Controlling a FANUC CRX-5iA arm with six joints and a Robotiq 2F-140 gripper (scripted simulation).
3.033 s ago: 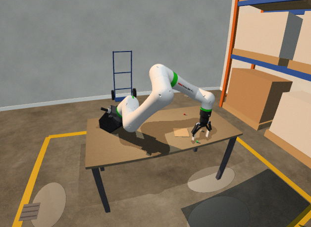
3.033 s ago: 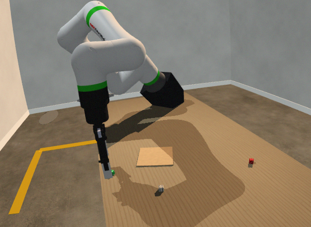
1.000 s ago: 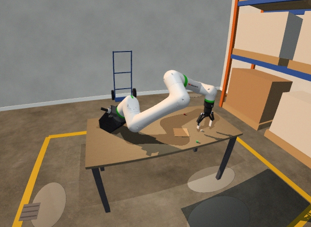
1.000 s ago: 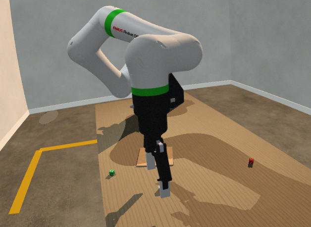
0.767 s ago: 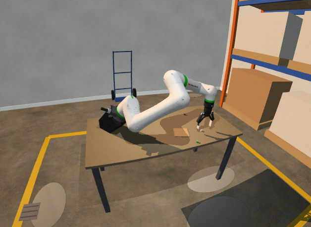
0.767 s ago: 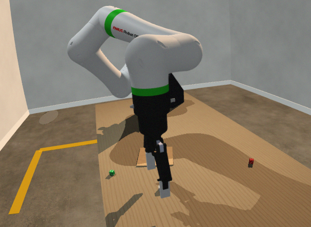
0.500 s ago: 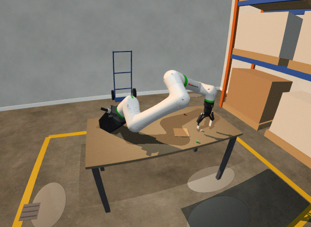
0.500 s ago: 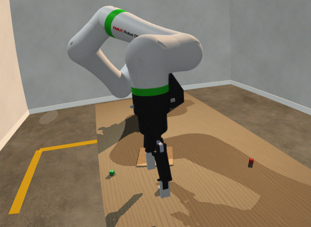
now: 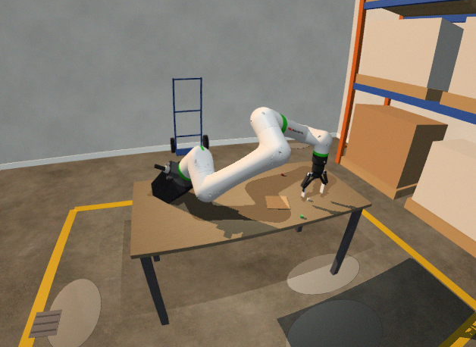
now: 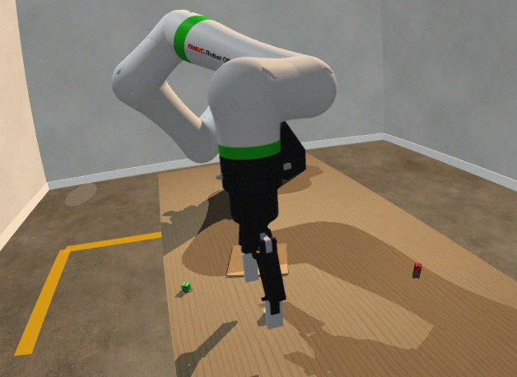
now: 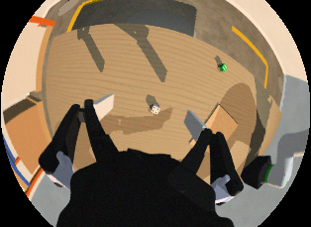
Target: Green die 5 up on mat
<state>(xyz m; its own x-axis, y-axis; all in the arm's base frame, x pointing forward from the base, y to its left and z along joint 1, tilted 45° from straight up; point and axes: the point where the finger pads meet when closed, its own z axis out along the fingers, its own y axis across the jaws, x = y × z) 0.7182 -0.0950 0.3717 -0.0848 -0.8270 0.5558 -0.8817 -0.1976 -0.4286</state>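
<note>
My hand is 50 mm above the white die, 10 mm to the right of it and 10 mm past it. Round my hand: green die 170 mm behind, 120 mm to the right, 50 mm below; red die 380 mm to the left, 50 mm below, 20 mm ahead; tan mat 220 mm behind, 80 mm to the left, 60 mm below.
</note>
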